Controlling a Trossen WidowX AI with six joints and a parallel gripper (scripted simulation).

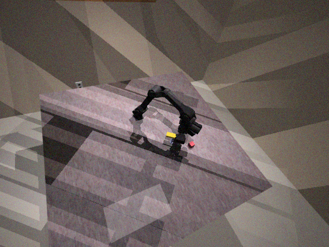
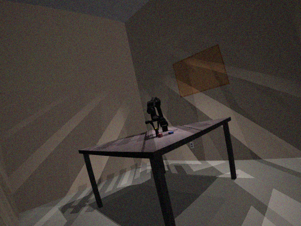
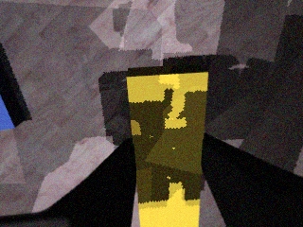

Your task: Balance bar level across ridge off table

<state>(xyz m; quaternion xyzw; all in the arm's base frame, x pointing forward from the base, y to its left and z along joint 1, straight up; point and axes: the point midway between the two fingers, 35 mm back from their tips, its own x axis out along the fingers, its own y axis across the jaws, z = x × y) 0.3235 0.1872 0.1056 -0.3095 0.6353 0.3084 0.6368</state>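
The yellow bar is 2 cm to the right of my gripper tip and 2 cm behind it. Round my gripper tip: small red block 8 cm to the left, 6 cm ahead, 5 cm below; blue block 9 cm to the left, 9 cm behind, 6 cm below.
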